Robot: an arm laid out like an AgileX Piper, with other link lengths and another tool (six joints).
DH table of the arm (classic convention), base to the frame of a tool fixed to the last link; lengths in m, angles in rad. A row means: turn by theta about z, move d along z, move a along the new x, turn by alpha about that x. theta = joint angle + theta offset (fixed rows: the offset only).
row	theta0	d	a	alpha
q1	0	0.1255	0	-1.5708
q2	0.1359	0	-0.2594	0
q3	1.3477	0	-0.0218	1.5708
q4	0	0.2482	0	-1.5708
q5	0	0	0	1.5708
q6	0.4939	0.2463	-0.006	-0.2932
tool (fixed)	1.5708	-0.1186	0	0
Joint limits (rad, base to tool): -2.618..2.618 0..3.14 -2.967..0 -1.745..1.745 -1.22..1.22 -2.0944..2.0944
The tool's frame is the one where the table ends.
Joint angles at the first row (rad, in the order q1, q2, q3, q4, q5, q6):
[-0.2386, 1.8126, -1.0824, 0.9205, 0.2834, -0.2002]
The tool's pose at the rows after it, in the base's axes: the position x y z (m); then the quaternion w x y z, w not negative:
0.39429 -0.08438 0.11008 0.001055 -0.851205 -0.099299 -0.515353
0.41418 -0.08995 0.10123 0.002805 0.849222 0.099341 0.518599
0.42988 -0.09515 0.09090 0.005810 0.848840 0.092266 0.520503
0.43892 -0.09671 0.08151 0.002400 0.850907 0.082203 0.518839
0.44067 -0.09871 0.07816 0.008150 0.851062 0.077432 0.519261
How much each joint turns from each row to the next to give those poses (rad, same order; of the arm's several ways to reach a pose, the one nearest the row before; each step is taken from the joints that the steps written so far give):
[-0.0009, 0.0983, -0.1087, 0.0000, -0.0058, 0.0113]
[0.0000, 0.0833, -0.0889, -0.0010, -0.0064, 0.0000]
[-0.0018, 0.0738, -0.0744, 0.0000, -0.0087, 0.0111]
[0.0000, 0.0513, -0.0478, -0.0037, 0.0011, 0.0242]
[0.0000, 0.0128, -0.0064, 0.0001, -0.0165, 0.0050]

